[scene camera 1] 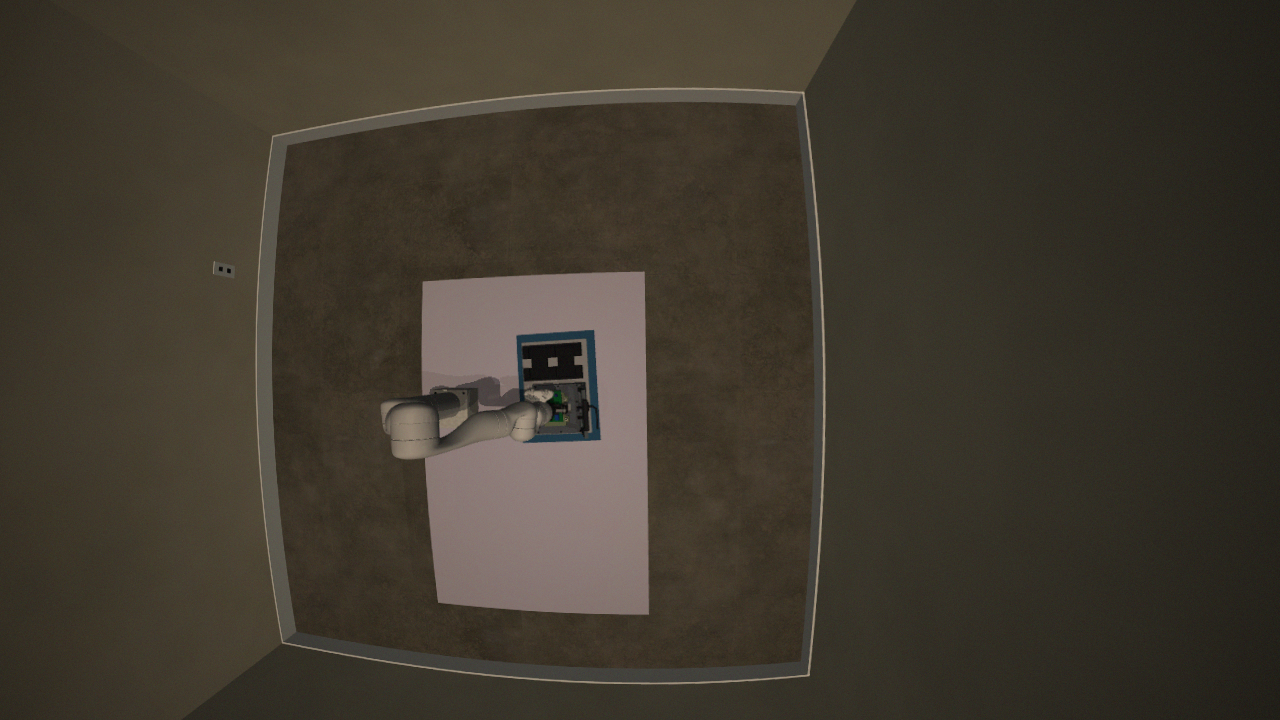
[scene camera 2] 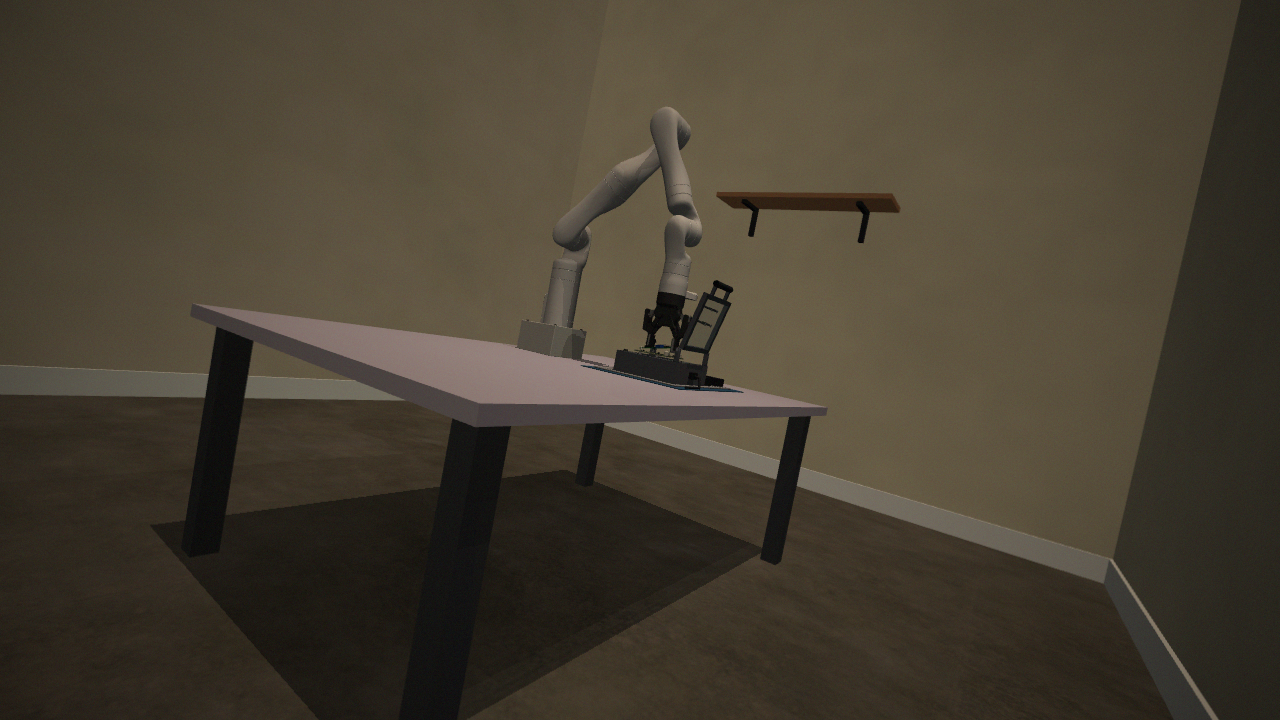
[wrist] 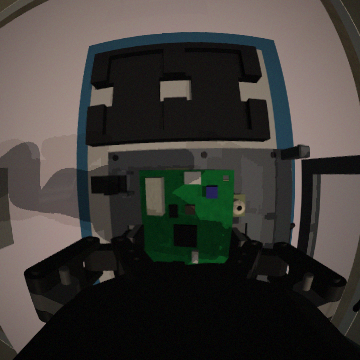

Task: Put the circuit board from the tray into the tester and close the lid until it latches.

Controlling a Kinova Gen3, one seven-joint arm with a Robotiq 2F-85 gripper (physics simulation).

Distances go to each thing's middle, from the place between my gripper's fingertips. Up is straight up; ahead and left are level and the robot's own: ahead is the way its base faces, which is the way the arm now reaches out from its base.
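Labels:
Tester lid [scene camera 2: 710, 313]: 20 mm to the right of my hand, 130 mm ahead, 110 mm above. Green circuit board [wrist: 187, 213]: 10 mm above my hand.

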